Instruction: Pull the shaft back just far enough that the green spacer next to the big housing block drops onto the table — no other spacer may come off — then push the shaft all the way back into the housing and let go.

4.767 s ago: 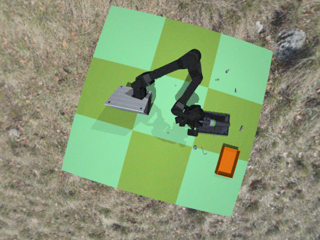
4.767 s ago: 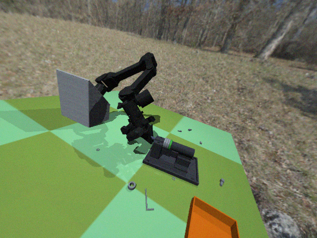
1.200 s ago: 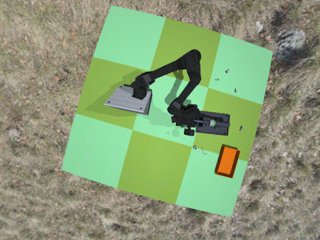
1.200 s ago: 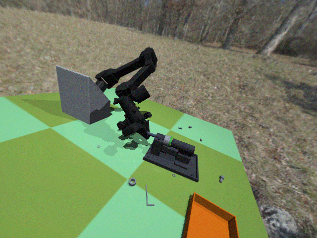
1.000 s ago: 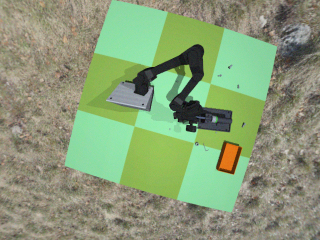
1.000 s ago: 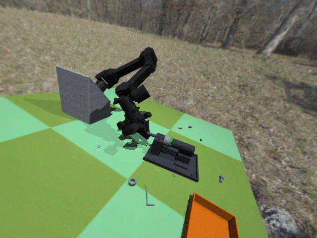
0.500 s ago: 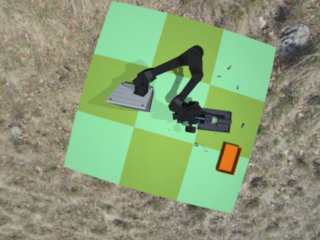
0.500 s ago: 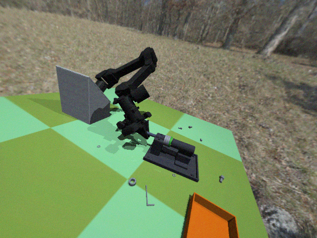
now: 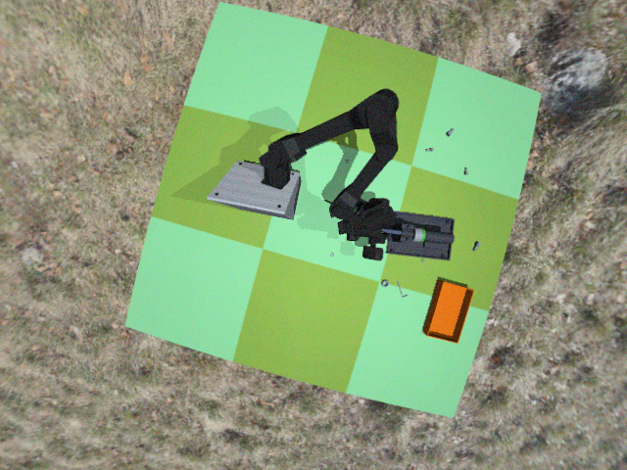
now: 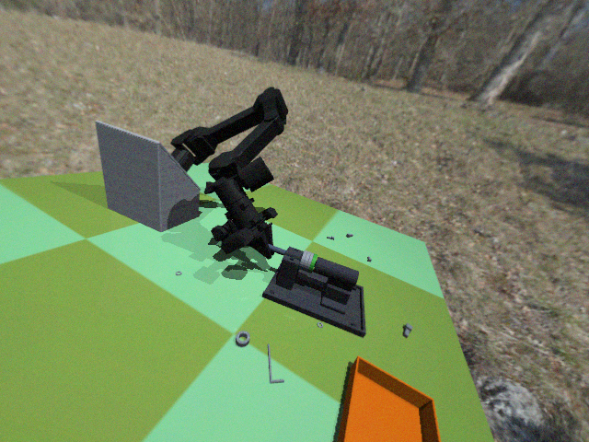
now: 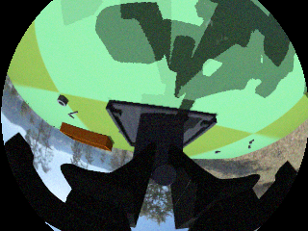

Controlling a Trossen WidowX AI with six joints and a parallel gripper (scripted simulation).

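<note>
My gripper tip is now 4 cm short of the grey shaft, 2 cm below it and 1 cm to the right of it. Also, from my gripper tip: orange tray 32 cm ahead, 19 cm to the right, 5 cm below; then light grey spacer 8 cm ahead, 2 cm to the left, 2 cm above; then green spacer 10 cm ahead, 2 cm to the left, 2 cm above.
</note>
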